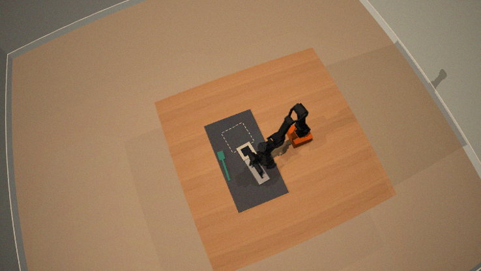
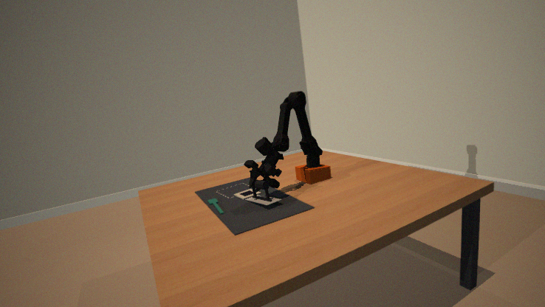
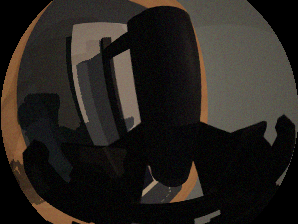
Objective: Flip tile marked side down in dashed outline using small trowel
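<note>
The dark mat lies 80 mm to the right of my gripper tip and 80 mm below it. The rest, counted from my gripper tip: tile (120 mm to the right, 50 mm below, 30 mm behind); then grey trowel (20 mm behind, 10 mm below).
</note>
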